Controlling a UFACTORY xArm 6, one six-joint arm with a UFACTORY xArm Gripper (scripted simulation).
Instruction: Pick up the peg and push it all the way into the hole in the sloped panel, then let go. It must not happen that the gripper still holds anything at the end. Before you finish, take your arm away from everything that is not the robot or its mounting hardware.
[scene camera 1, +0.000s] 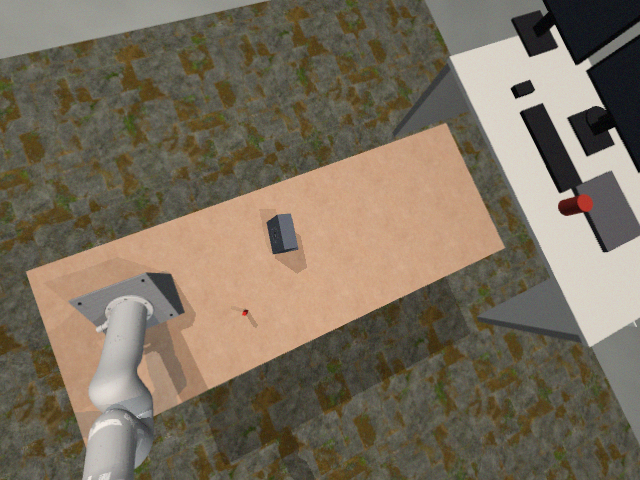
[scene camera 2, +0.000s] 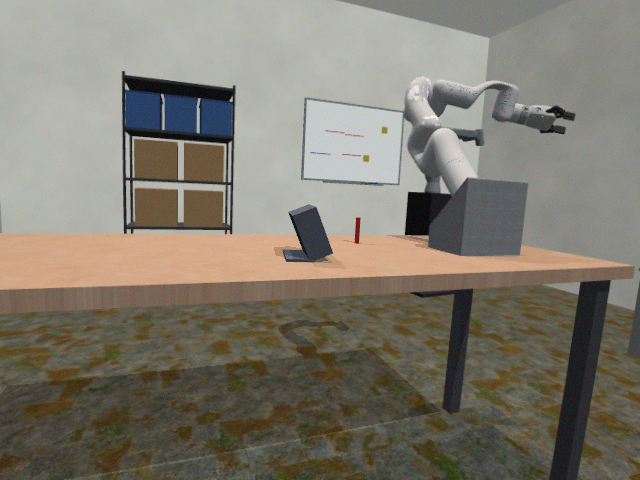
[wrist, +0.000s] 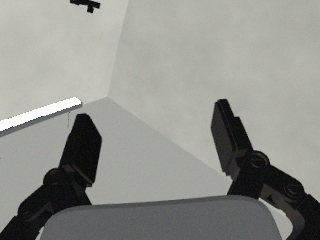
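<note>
My gripper (scene camera 2: 569, 124), (wrist: 153, 119), visible in both views.
</note>
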